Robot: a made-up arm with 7 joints.
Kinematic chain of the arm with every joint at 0, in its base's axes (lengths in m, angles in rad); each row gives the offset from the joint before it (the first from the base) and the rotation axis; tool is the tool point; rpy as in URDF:
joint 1: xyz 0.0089 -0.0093 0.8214 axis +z
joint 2: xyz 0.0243 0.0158 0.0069 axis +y
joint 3: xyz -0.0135 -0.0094 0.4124 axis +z
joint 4: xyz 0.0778 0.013 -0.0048 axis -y
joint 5: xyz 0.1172 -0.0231 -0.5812 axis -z
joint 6: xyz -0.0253 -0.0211 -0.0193 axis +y
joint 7: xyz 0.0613 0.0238 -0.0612 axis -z
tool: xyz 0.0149 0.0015 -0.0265 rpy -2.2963 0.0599 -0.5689
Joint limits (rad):
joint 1: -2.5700..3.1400
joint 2: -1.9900..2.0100
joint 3: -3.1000..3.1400
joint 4: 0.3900..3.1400
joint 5: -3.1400..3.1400
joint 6: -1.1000..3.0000
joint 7: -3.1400..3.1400
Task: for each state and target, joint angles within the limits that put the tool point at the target. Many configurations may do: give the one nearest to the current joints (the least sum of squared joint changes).
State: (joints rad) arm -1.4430 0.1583 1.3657 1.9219 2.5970 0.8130 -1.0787
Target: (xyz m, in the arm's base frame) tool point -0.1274 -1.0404 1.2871
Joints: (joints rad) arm -2.1132 0.8349 0.9493 2.2862 2.6436 0.8271 -1.0646
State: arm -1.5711 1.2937 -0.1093 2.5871 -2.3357 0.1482 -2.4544
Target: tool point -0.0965 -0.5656 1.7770
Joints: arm -1.7772 0.5399 -0.1027 3.1400 -2.3422 -0.0708 -2.4578
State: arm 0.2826 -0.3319 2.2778 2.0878 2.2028 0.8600 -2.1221
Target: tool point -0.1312 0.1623 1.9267
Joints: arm 0.2482 0.1869 2.4443 2.4854 2.1611 1.0898 -2.1729
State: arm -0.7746 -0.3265 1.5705 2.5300 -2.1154 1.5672 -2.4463
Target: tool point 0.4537 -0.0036 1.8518
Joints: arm -0.7783 0.1761 1.4895 2.5499 -2.2017 1.2592 -2.4064
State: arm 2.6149 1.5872 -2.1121 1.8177 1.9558 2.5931 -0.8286
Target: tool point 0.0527 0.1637 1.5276
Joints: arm 2.5968 1.1763 -3.0255 1.0746 1.8644 2.7500 -0.8446
